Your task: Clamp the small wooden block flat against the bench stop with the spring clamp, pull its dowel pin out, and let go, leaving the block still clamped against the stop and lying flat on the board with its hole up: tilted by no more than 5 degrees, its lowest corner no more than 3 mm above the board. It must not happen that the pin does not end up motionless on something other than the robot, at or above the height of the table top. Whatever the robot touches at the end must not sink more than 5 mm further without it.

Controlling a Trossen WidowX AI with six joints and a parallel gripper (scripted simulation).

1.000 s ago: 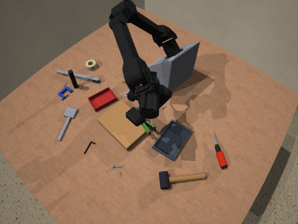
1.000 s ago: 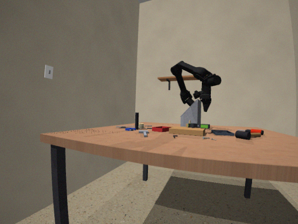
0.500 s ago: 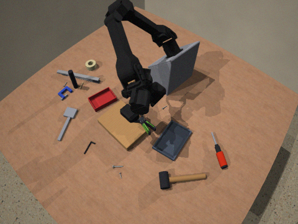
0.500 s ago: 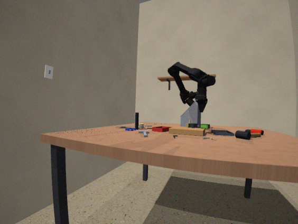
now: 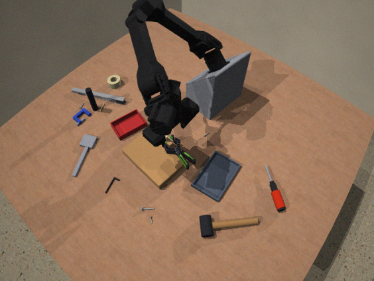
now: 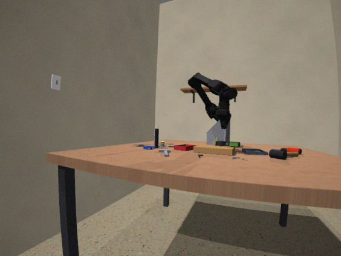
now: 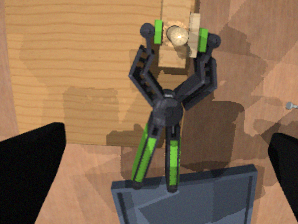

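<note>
The dowel pin lies 1 cm behind my hand, 4 cm to the right of it and 11 cm below it. Also, from my hand: small wooden block (1 cm behind, 4 cm to the right, 12 cm below); wooden board (5 cm ahead, 4 cm to the right, 15 cm below); bench stop (2 cm behind, 4 cm to the right, 12 cm below).
</note>
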